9 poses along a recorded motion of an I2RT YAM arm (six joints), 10 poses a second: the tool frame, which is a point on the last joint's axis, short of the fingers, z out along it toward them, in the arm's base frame.
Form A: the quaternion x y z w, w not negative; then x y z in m.
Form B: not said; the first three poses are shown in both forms.
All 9 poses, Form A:
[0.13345, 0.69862, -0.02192, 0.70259, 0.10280, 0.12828, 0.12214]
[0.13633, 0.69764, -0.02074, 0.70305, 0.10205, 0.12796, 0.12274]
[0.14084, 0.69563, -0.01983, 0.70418, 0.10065, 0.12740, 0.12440]
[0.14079, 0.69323, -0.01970, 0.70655, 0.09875, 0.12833, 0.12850]
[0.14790, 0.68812, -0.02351, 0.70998, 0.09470, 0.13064, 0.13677]
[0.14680, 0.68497, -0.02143, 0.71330, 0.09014, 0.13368, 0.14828]
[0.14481, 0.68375, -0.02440, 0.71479, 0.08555, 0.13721, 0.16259]
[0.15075, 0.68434, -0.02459, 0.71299, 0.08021, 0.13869, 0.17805]
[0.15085, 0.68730, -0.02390, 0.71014, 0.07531, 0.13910, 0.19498]
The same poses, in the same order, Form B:
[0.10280, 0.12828, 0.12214, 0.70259, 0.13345, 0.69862, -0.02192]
[0.10205, 0.12796, 0.12274, 0.70305, 0.13633, 0.69764, -0.02074]
[0.10065, 0.12740, 0.12440, 0.70418, 0.14084, 0.69563, -0.01983]
[0.09875, 0.12833, 0.12850, 0.70655, 0.14079, 0.69323, -0.01970]
[0.09470, 0.13064, 0.13677, 0.70998, 0.14790, 0.68812, -0.02351]
[0.09014, 0.13368, 0.14828, 0.71330, 0.14680, 0.68497, -0.02143]
[0.08555, 0.13721, 0.16259, 0.71479, 0.14481, 0.68375, -0.02440]
[0.08021, 0.13869, 0.17805, 0.71299, 0.15075, 0.68434, -0.02459]
[0.07531, 0.13910, 0.19498, 0.71014, 0.15085, 0.68730, -0.02390]

